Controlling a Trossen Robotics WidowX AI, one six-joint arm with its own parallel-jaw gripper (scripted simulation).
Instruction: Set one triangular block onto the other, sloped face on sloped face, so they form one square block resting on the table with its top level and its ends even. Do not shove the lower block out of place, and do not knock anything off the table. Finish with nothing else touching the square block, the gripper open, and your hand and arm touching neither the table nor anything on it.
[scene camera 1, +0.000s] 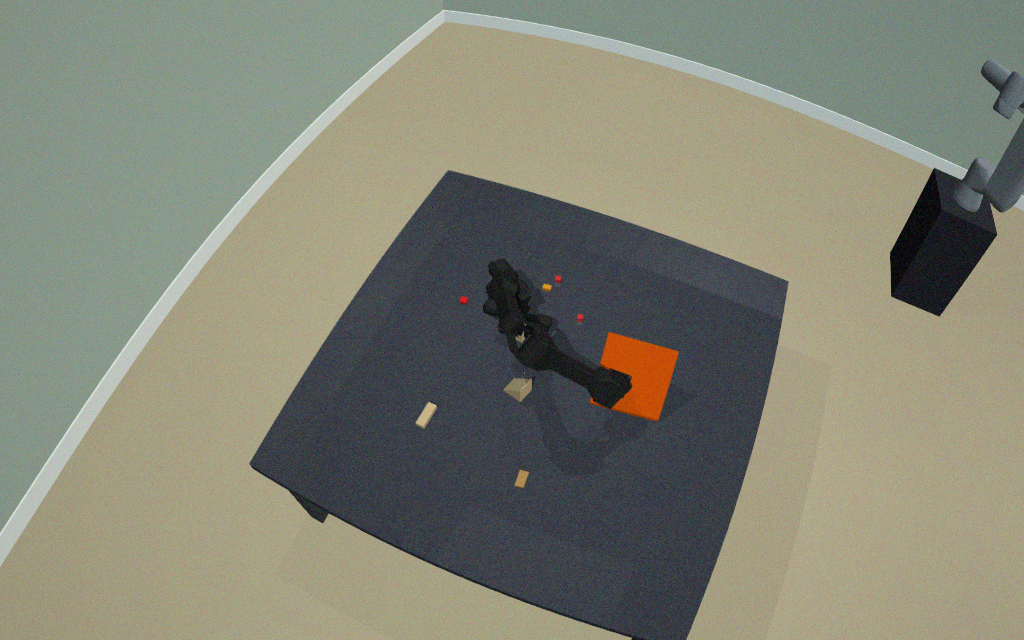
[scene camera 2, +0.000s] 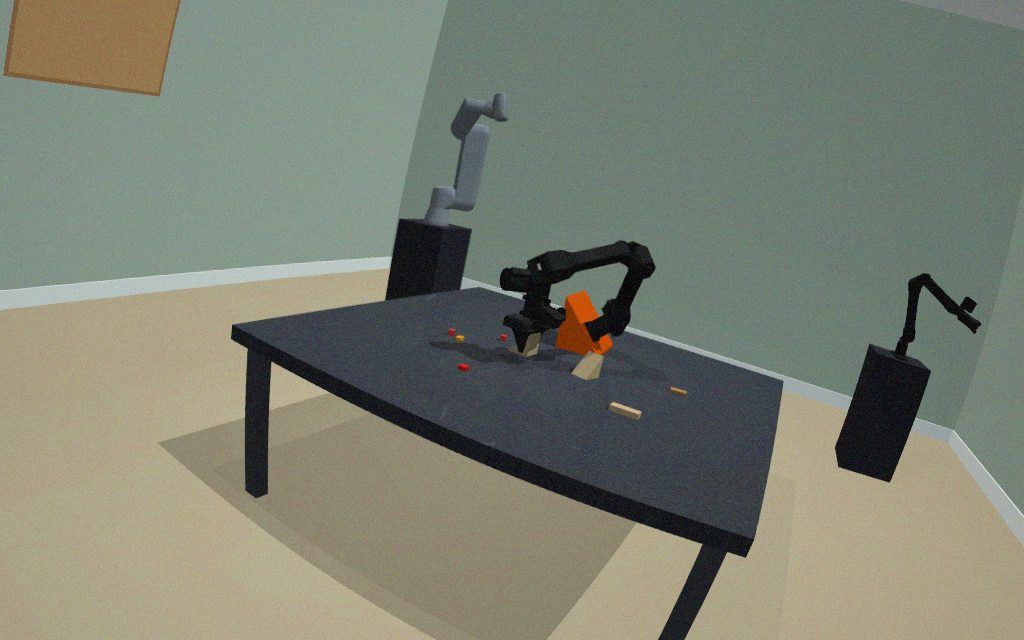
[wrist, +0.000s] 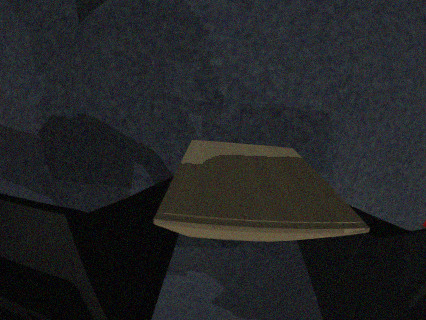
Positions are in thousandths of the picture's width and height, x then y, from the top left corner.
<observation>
My gripper shows in scene camera 1 (505, 521), in scene camera 2 (513, 549) and in the wrist view (562, 580).
</observation>
